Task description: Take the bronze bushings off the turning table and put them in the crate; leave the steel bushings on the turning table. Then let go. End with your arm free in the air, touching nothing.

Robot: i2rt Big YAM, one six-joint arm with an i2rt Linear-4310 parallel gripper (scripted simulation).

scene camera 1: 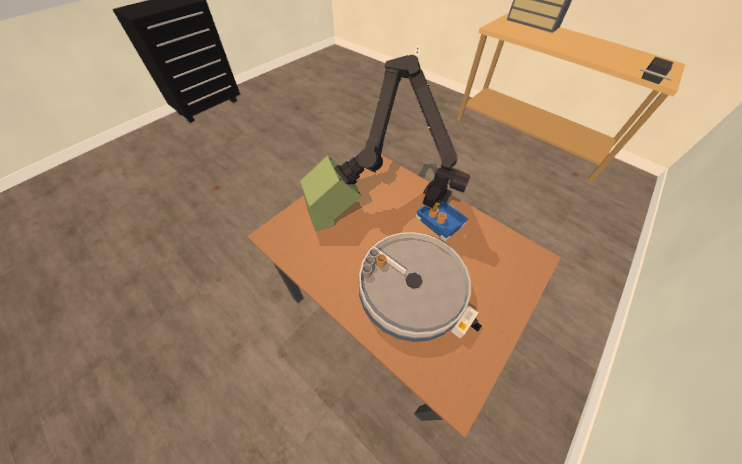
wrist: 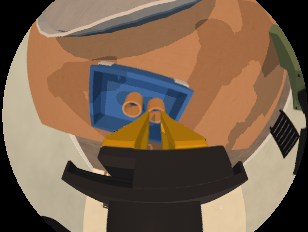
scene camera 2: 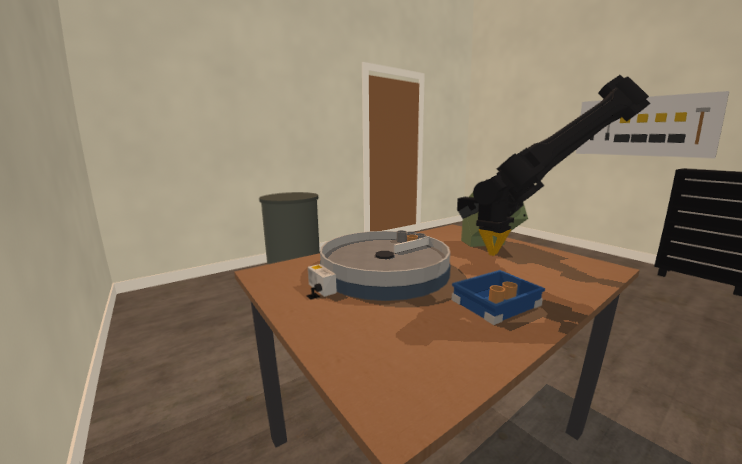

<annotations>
same spot on blue crate: [wrist: 107,92] = [scene camera 1: 451,229]
</annotations>
